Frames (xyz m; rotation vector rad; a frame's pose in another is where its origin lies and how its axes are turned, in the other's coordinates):
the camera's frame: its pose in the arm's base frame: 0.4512 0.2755 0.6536 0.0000 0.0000 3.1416
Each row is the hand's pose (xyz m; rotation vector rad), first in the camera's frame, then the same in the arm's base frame.
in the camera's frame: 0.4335 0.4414 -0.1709 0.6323 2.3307 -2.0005
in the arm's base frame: 0.0177 -0.1659 0.4827 -1.6966 0.4603 0.0065
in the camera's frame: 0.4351 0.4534 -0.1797 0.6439 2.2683 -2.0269
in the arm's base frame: 0.0161 -0.1779 0.4739 -1.6559 0.4701 0.0366
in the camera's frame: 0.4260 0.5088 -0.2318 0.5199 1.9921 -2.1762
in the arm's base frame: 0.0252 -0.2333 0.4218 -1.4635 0.3819 0.1608
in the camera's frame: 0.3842 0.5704 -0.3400 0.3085 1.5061 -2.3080
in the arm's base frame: 0.0670 -0.2949 0.3136 -1.1376 0.2330 0.3903
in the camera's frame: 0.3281 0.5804 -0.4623 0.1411 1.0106 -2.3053
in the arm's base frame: 0.1231 -0.3049 0.1913 -0.7981 0.1114 0.6384
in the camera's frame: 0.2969 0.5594 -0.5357 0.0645 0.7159 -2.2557
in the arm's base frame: 0.1543 -0.2839 0.1179 -0.5831 0.0525 0.7860
